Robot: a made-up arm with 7 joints.
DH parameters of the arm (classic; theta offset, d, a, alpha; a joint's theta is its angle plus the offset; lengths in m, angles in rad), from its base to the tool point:
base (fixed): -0.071 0 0 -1.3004
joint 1: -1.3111 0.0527 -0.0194 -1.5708
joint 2: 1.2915 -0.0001 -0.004 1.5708
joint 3: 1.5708 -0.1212 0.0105 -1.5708
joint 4: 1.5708 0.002 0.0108 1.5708
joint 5: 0 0.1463 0.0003 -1.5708
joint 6: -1.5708 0 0.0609 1.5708
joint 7: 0 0.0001 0 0
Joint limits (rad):
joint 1: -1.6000..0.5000
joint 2: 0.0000..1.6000
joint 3: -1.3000..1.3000
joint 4: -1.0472..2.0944
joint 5: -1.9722..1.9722
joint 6: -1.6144..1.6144
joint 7: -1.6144..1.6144
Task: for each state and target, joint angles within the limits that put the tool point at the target. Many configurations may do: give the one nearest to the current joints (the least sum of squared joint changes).
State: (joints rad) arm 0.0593 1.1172 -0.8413 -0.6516 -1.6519 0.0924 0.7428
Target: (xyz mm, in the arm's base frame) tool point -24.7 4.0 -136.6
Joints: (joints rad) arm 0.3552 1.4045 -1.0844 -0.9021 -1.6720 0.2520 0.7428
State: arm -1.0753 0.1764 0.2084 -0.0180 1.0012 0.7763 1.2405
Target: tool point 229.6 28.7 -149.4
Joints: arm -0.4438 0.0000 -0.2155 0.1216 0.9192 0.8535 1.2405
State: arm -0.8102 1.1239 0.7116 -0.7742 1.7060 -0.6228 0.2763
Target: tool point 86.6 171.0 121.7
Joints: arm -0.6840 0.7319 1.1826 -0.6311 1.7378 -0.5884 0.2763
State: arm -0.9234 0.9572 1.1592 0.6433 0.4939 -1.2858 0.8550
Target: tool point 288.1 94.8 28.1
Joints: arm -1.3124 0.2738 0.6601 0.8531 0.6816 -1.2066 0.8550
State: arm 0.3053 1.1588 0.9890 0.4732 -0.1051 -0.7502 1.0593
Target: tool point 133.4 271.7 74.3
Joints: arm 0.2305 1.3660 0.9950 0.4385 -0.1066 -0.7031 1.0593
